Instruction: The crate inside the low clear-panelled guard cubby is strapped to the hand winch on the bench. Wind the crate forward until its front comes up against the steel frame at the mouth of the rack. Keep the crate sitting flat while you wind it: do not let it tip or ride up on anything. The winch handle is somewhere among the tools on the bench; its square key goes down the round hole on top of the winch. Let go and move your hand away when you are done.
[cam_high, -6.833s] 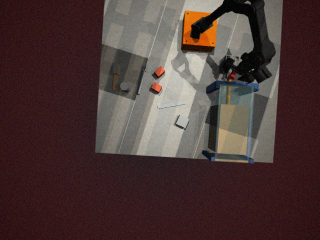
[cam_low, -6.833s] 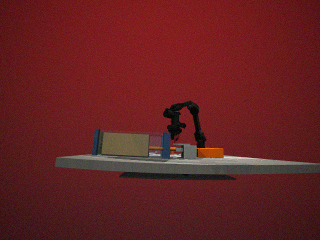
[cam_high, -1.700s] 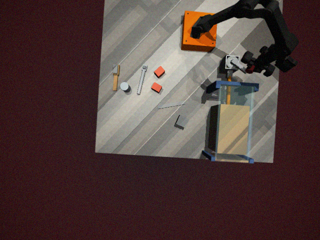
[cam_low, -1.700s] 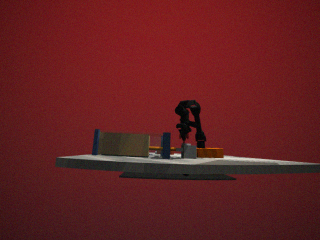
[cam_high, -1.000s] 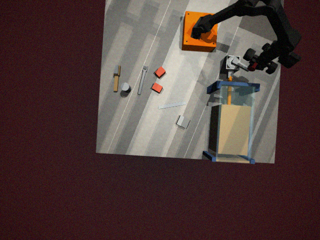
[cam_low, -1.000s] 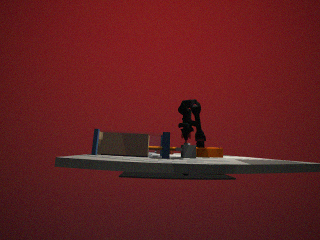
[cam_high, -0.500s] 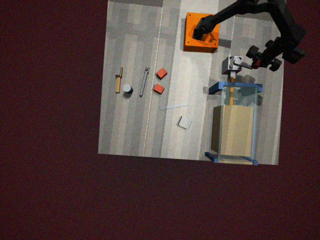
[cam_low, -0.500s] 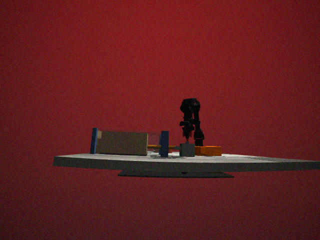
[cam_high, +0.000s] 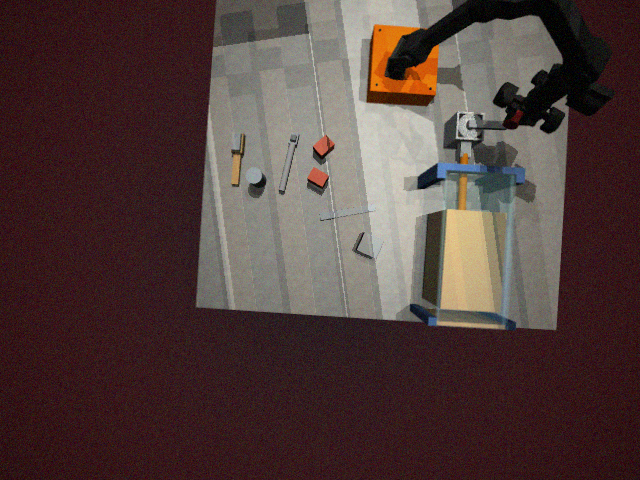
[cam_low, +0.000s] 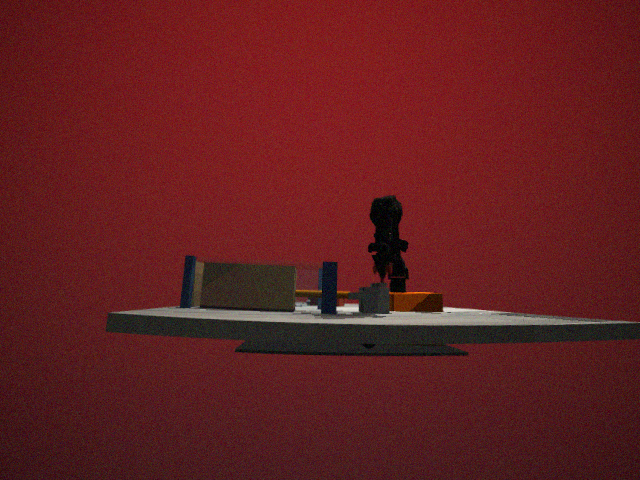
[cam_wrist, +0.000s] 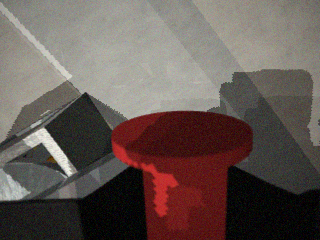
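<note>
The blue frame lies 18 cm ahead of my gripper tip, 7 cm to the right of it and 1 cm below it. From my gripper tip the other things lie so: grey crank handle 1 cm ahead, 4 cm to the right, 1 cm below; then winch 1 cm ahead, 11 cm to the right, 9 cm below; then red knob 2 cm above.
</note>
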